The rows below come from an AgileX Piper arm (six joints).
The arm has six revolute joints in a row. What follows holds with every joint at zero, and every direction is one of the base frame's. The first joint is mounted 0.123 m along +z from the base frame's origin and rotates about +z. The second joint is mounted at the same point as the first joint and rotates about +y. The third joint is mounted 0.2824 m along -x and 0.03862 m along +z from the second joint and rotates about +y. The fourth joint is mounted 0.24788 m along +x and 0.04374 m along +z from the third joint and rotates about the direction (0.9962, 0, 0.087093). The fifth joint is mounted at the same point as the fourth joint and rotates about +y. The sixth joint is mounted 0.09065 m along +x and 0.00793 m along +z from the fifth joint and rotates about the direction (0.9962, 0, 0.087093). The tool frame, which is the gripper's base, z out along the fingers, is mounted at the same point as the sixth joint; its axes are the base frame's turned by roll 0, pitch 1.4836 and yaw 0 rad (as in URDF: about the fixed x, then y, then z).
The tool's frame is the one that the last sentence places.
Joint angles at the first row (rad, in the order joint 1, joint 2, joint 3, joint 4, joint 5, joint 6):
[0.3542, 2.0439, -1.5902, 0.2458, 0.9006, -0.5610]
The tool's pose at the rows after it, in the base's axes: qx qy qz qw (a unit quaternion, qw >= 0); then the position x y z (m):
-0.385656 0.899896 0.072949 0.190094 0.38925 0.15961 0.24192
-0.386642 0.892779 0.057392 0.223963 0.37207 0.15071 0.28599
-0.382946 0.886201 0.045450 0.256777 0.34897 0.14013 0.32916
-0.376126 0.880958 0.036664 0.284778 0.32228 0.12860 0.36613
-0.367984 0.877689 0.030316 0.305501 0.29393 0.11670 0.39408
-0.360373 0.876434 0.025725 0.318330 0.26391 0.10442 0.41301
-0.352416 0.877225 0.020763 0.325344 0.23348 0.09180 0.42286
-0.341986 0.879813 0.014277 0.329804 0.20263 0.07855 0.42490
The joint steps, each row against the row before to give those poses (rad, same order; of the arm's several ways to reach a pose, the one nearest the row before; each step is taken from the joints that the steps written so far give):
[0.0000, -0.0964, 0.0012, -0.0431, 0.0305, 0.0145]
[0.0000, -0.1120, 0.0006, -0.0379, 0.0383, 0.0205]
[0.0000, -0.1168, 0.0000, -0.0300, 0.0461, 0.0233]
[0.0000, -0.1117, 0.0033, -0.0235, 0.0480, 0.0244]
[0.0000, -0.1047, 0.0146, -0.0190, 0.0451, 0.0237]
[0.0000, -0.1040, 0.0334, -0.0151, 0.0424, 0.0207]
[0.0000, -0.1055, 0.0560, -0.0163, 0.0338, 0.0205]
[0.0000, -0.1116, 0.0783, -0.0211, 0.0231, 0.0250]

